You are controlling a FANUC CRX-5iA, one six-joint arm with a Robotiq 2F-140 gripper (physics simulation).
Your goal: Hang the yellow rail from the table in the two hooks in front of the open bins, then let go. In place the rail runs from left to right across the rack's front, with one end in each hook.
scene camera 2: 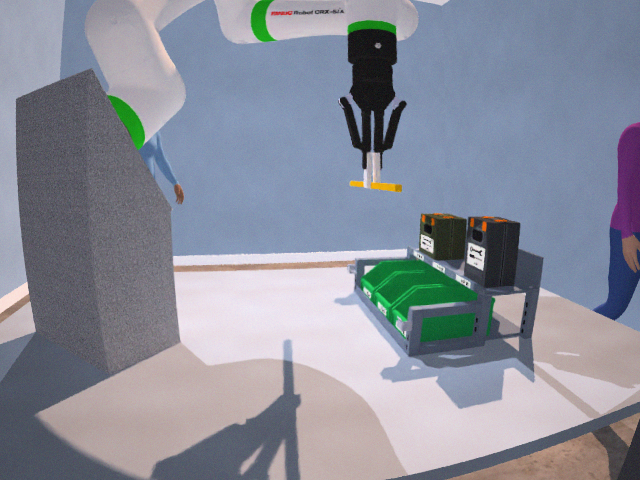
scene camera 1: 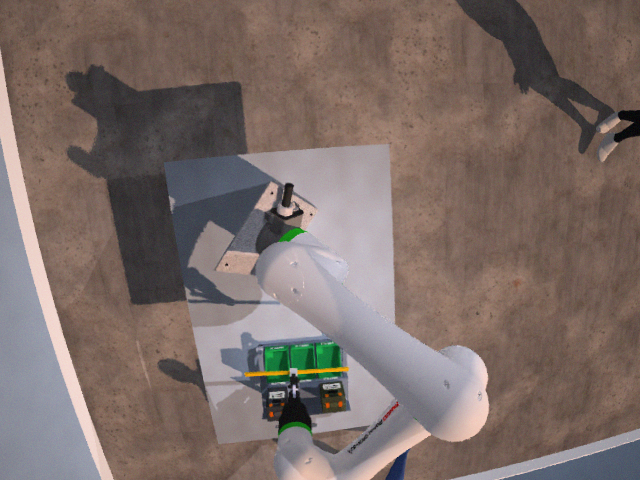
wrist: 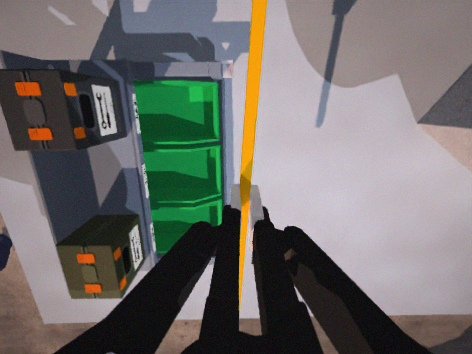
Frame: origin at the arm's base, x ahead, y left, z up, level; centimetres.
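Seen in the pictures: gripper, fingertip midpoint: [scene camera 2: 371, 187] [scene camera 1: 293, 371] [wrist: 243, 197]; arm's base at its link origin: [scene camera 2: 88, 152] [scene camera 1: 275, 234].
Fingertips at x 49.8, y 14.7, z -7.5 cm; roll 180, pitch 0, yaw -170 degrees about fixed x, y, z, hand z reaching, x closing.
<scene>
Pixels of each thing's top centre, then the offset from my fingertips to it. "spot": a spot on its surface instead. Level surfaces: height alone.
- yellow rail at its top centre: [wrist: 243, 218] [scene camera 2: 370, 178] [scene camera 1: 297, 374] dz +1.6, dx -0.3, dy +1.4 cm
- pale hook at a spot on its surface: [scene camera 2: 403, 325] [wrist: 231, 60] spot: dz -20.7, dx +5.4, dy -14.7 cm
- dark box at its top centre: [wrist: 33, 112] [scene camera 2: 494, 218] [scene camera 1: 277, 414] dz -4.5, dx +23.5, dy -2.2 cm
- olive box at its top centre: [wrist: 89, 274] [scene camera 2: 443, 215] [scene camera 1: 334, 404] dz -7.0, dx +18.2, dy +20.2 cm
- table at its surface level: dz -26.9 cm
My gripper [scene camera 1: 293, 372] [scene camera 2: 371, 180] [wrist: 243, 197] is shut on the yellow rail [scene camera 1: 320, 370] [scene camera 2: 388, 187] [wrist: 255, 75] near the middle of its length. The rail is level, high above the table, and roughly parallel to the rack's front. In the wrist view it shows just beyond the front edge of the rack [scene camera 2: 444, 310] [wrist: 172, 69]. The rack holds three open green bins [scene camera 1: 302, 356] [scene camera 2: 421, 286] [wrist: 182, 172]. One pale hook [scene camera 2: 403, 325] [wrist: 228, 69] is at a front corner; the other hook [scene camera 2: 352, 268] is at the far corner and is not clear behind my fingers in the wrist view.
A dark box [scene camera 1: 276, 395] [scene camera 2: 491, 253] [wrist: 55, 110] and an olive box [scene camera 1: 332, 396] [scene camera 2: 440, 237] [wrist: 102, 260] stand on the rack's raised back shelf. The arm's grey pedestal [scene camera 1: 240, 260] [scene camera 2: 62, 232] stands on the table [scene camera 1: 361, 206] [scene camera 2: 258, 310] [wrist: 350, 200]. A person [scene camera 2: 629, 206] is at the right.
</scene>
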